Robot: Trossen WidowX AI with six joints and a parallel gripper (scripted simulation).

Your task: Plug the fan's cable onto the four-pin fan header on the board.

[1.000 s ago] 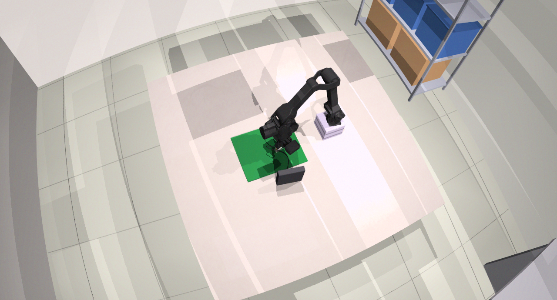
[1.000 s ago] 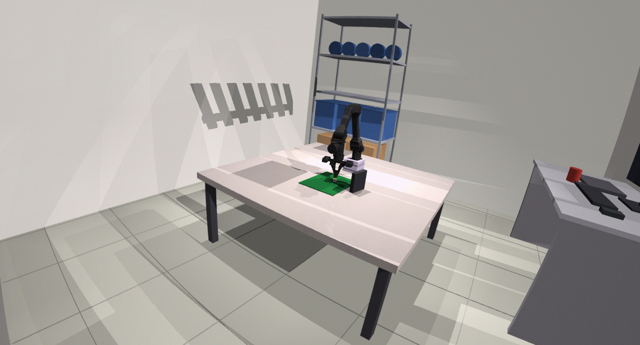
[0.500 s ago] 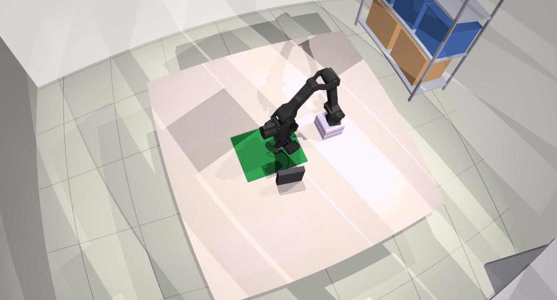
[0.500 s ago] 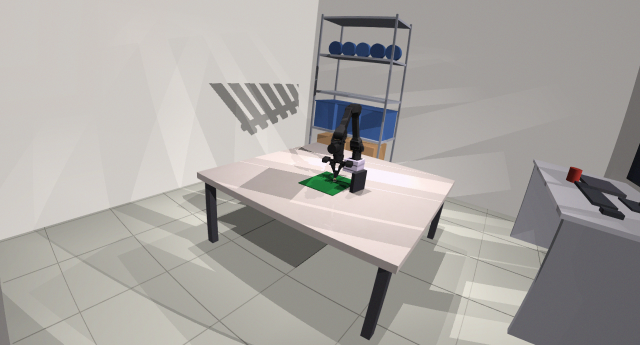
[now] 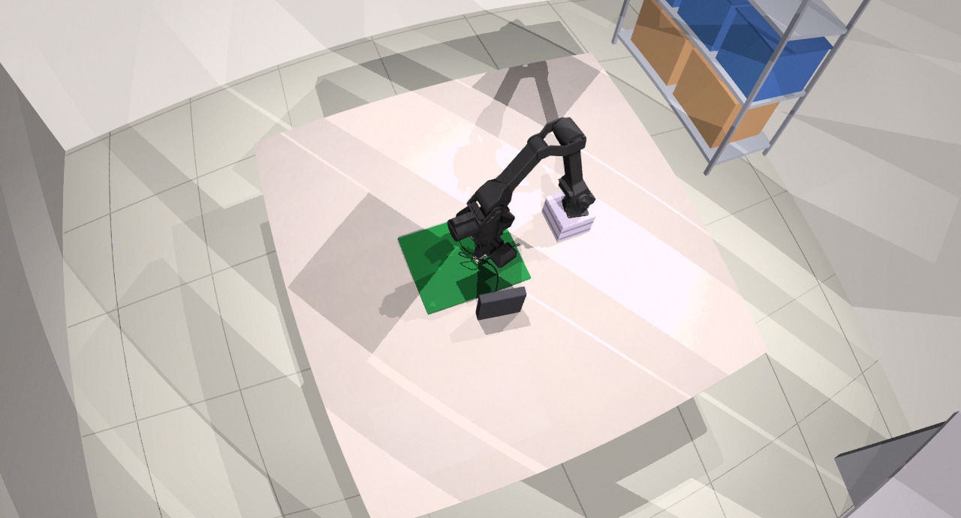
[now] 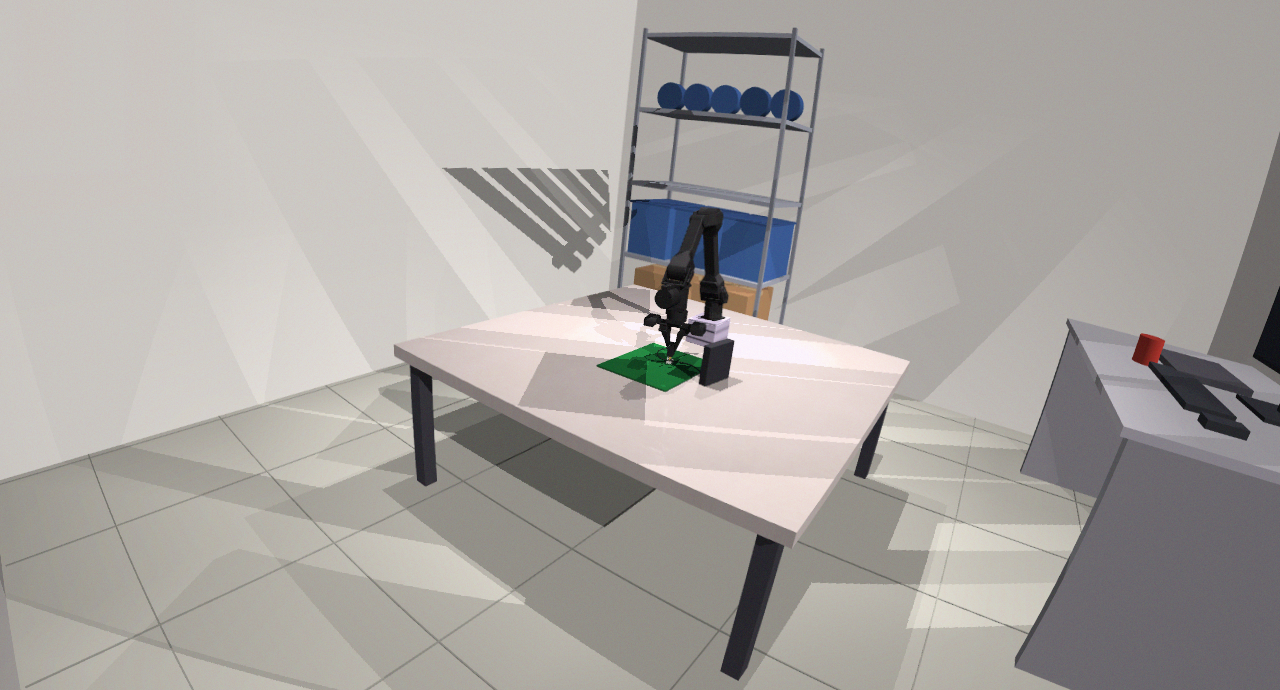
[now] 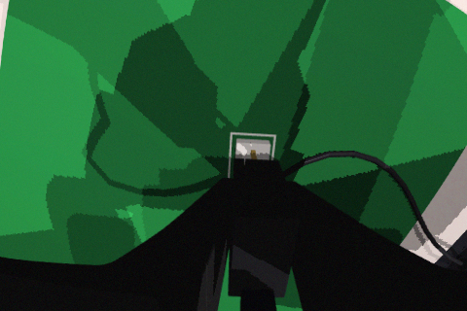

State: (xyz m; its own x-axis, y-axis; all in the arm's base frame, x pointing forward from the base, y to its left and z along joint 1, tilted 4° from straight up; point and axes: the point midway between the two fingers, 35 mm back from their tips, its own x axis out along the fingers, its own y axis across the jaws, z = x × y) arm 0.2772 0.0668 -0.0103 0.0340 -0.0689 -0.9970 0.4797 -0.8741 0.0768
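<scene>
Right now my gripper tip is 1 cm short of the white four-pin header and 4 cm above it. Round my gripper tip: dark fan block 1 cm behind, 16 cm to the left, 2 cm above; then green board 5 cm ahead, 5 cm below; then black fan plug 1 cm ahead, 1 cm above.
</scene>
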